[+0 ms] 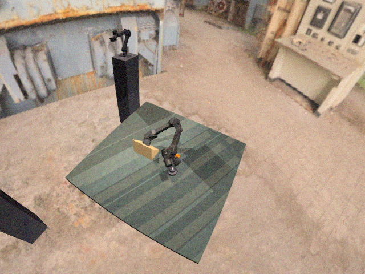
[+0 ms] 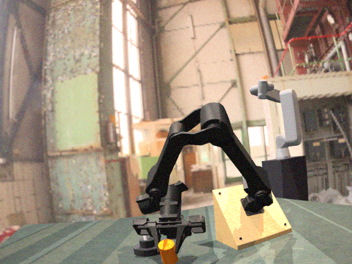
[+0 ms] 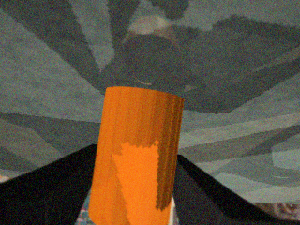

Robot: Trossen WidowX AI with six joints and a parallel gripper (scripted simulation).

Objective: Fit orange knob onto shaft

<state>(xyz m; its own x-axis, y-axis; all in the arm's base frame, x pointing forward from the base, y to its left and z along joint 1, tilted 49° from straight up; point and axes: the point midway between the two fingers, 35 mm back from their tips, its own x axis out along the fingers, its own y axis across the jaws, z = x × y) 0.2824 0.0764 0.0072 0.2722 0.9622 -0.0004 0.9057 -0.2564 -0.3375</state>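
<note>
My gripper tip is now 1 cm below the orange knob. The rest, counted from my gripper tip: dark round pedestal (3 cm ahead, 14 cm to the right).
</note>
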